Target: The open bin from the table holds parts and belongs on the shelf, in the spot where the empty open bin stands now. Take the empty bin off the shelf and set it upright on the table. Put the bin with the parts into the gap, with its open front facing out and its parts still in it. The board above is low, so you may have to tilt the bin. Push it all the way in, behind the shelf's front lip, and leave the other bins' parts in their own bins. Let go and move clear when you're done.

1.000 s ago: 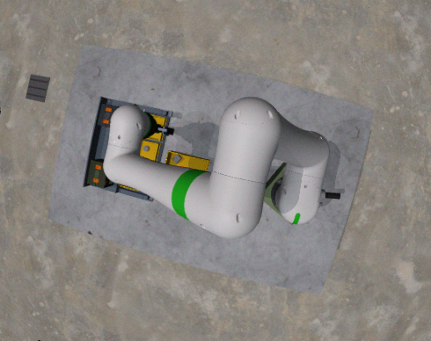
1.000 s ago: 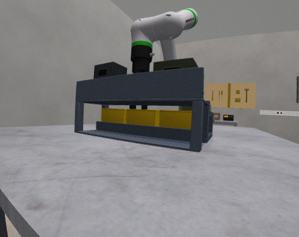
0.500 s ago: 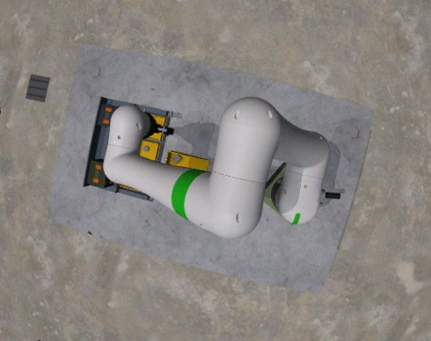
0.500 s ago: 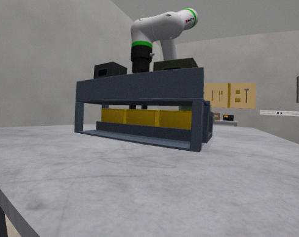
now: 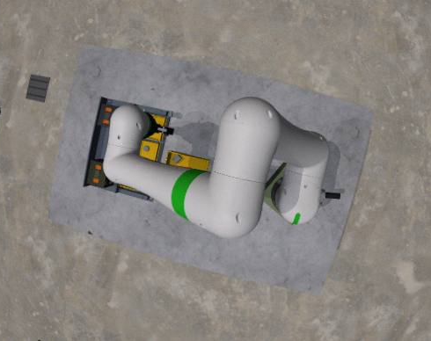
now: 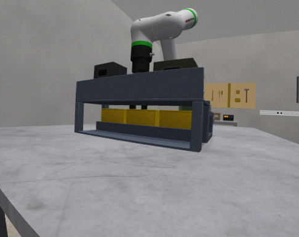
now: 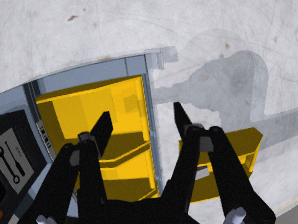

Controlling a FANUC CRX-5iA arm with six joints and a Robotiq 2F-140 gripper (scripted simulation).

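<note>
Right now my hand is 120 mm to the right of the grey part, 70 mm past it and 70 mm above it. Also, from my hand: dark shelf 130 mm ahead, 90 mm to the left, 10 mm below; black box 170 mm ahead, 80 mm above, 30 mm to the right.
</note>
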